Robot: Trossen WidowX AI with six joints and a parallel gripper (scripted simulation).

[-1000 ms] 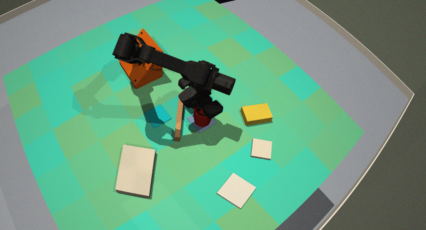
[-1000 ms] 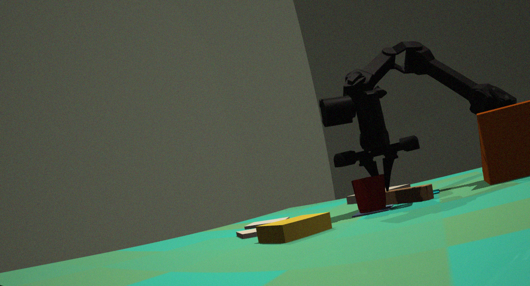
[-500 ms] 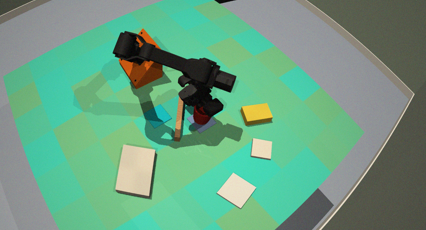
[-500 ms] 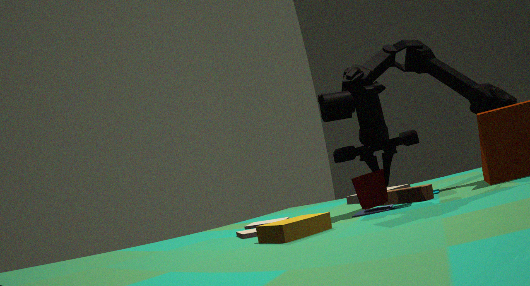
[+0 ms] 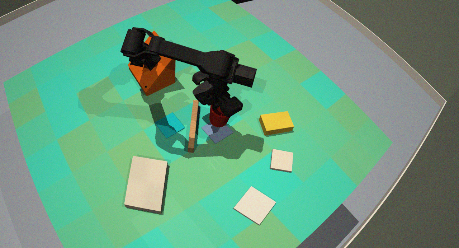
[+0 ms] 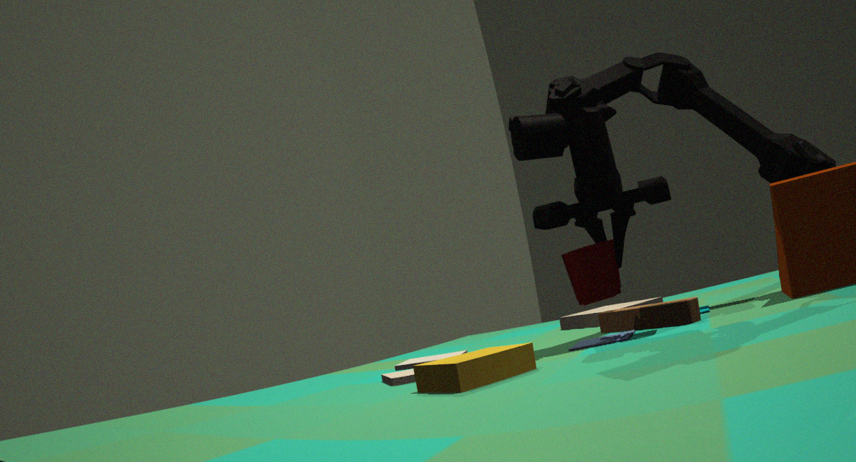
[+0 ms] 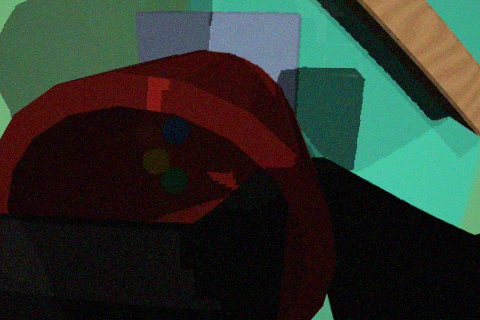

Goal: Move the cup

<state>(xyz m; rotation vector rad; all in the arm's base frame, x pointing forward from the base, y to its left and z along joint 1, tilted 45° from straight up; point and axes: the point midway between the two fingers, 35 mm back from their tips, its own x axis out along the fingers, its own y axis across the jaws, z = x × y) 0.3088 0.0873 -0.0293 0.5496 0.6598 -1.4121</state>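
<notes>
The teal pad lies 70 mm behind my gripper tip, 130 mm to the right of it and 100 mm below it. Round my gripper tip: grey-blue pad: 30 mm ahead, 100 mm below; then red cup: 30 mm ahead; then wooden bar: 20 mm behind, 60 mm to the right, 90 mm below.
</notes>
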